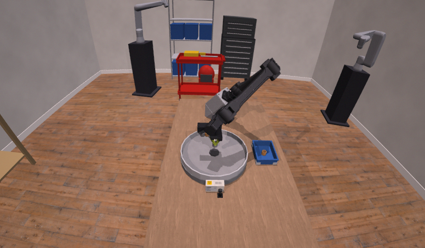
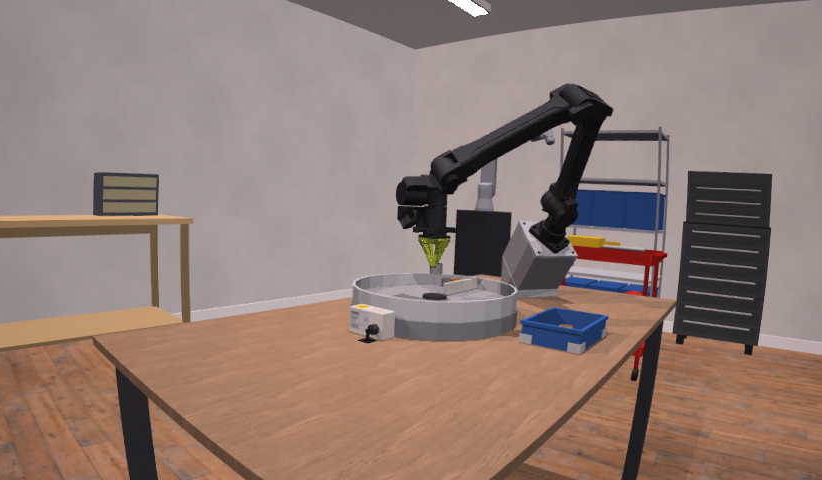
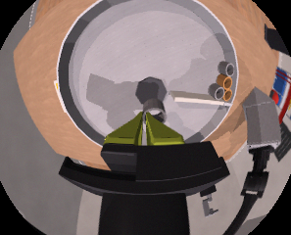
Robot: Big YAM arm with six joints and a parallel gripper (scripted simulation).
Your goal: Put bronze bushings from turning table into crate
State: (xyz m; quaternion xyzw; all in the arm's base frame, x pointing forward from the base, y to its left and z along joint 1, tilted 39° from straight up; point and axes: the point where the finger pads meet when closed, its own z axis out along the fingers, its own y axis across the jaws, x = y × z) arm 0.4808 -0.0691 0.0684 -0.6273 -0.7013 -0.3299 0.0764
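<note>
The turning table is 10 mm behind my hand and 90 mm below it. Also, from my hand: crate (120 mm behind, 330 mm to the left, 120 mm below).
</note>
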